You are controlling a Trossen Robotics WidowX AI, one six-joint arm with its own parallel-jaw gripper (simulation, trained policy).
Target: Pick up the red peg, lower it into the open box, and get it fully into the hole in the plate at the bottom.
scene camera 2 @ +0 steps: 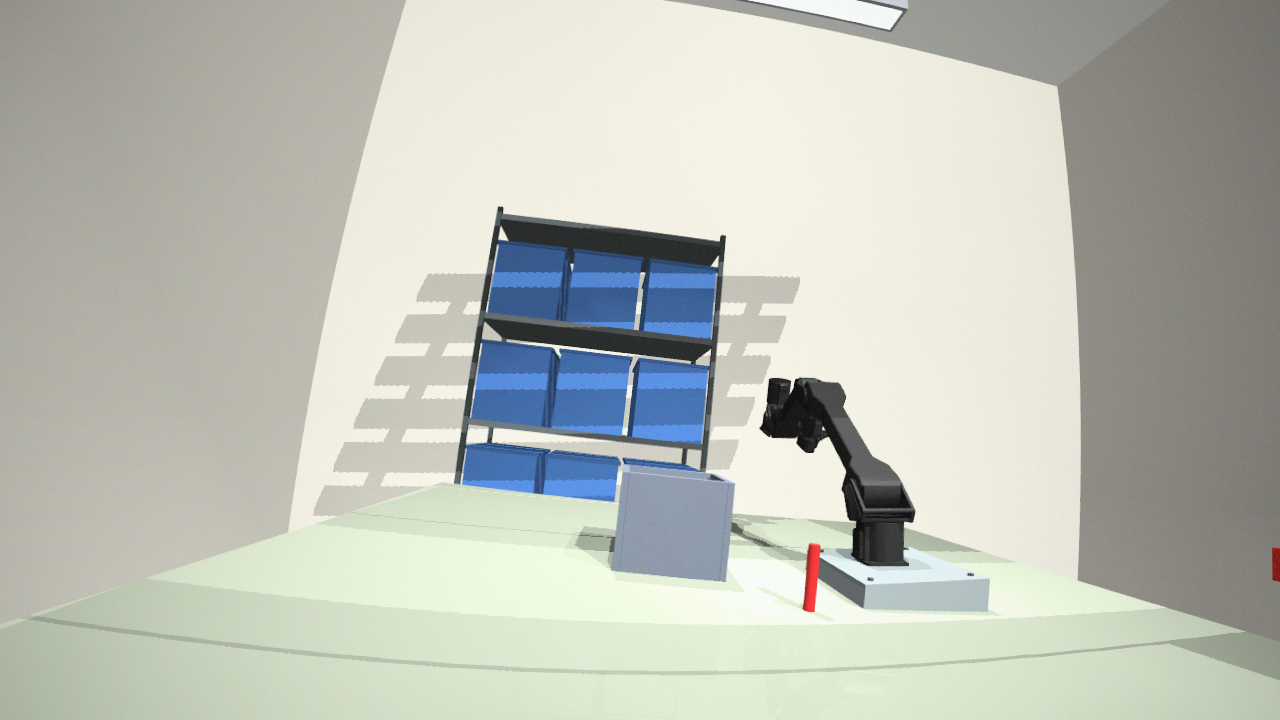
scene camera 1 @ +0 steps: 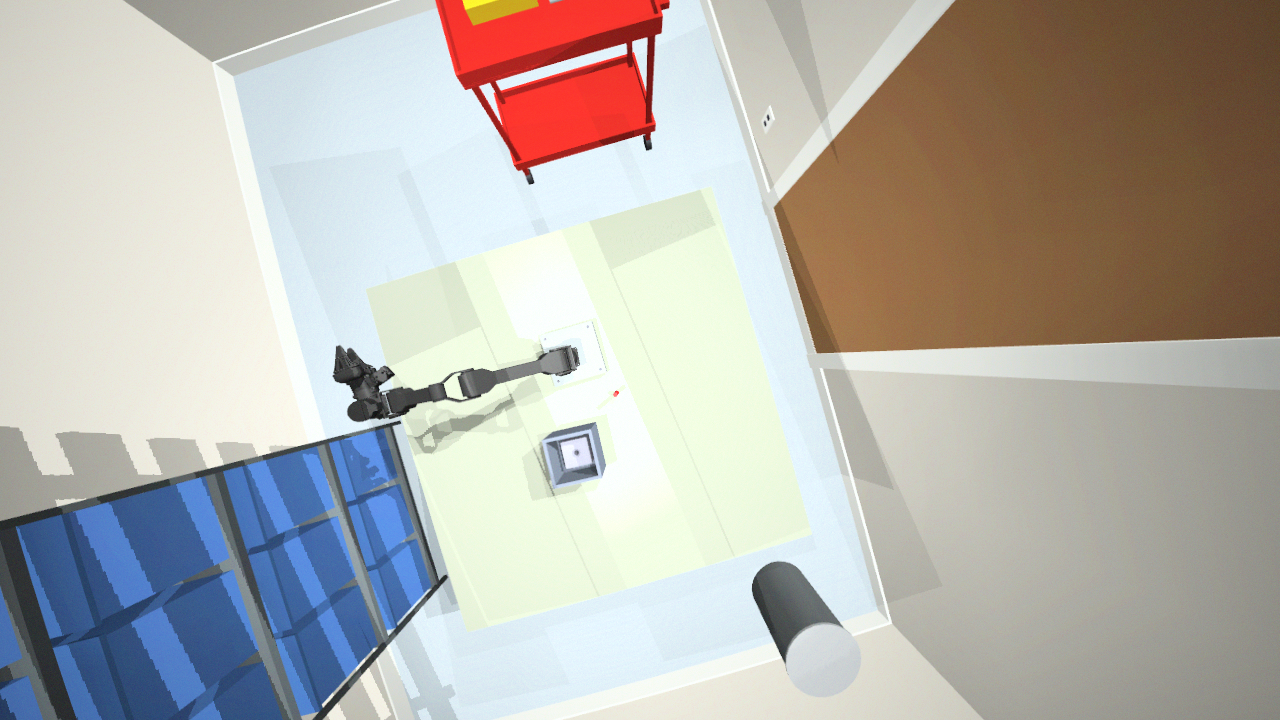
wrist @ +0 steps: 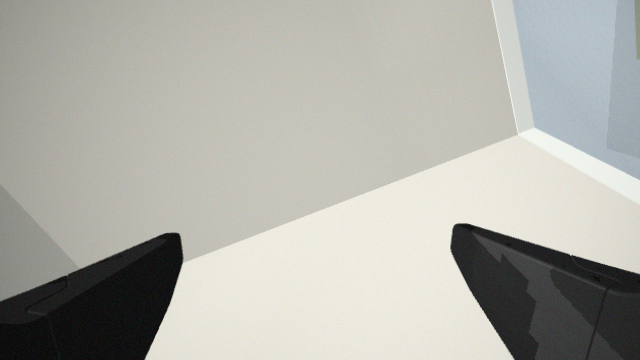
Labels:
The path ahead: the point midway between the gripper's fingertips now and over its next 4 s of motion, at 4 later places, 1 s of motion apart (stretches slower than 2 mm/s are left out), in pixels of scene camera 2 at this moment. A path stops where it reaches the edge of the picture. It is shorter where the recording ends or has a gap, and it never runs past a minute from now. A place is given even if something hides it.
My gripper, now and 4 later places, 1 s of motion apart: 838,416; 727,342; 664,293; 631,293; 640,339

